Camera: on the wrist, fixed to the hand. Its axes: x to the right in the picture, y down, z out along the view.
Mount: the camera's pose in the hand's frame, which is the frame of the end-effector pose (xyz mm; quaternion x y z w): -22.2 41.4 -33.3 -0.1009 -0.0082 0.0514 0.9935
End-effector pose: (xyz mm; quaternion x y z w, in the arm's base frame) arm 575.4 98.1 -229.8 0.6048 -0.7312 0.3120 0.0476
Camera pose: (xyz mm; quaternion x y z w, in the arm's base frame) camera 533.2 137.2 -229.6 0.5610 -0.7894 0.2337 0.0863
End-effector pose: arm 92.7 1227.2 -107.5 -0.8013 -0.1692 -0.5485 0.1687
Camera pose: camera 76.6 1173.4 -120.4 -0.8263 -0.0730 -0.5468 0.1136
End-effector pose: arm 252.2 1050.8 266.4 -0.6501 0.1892 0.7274 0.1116
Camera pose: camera 268.3 1001.3 291.0 -0.6415 0.1471 0.7529 0.0094
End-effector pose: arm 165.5 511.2 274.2 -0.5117 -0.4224 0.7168 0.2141
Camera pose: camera 209.7 484.8 248.4 -0.5459 -0.4675 0.6848 0.1208
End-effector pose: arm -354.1 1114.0 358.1 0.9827 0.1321 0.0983 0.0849
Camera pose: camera -372.2 1073.2 394.5 0.9754 0.0701 0.1073 0.1795
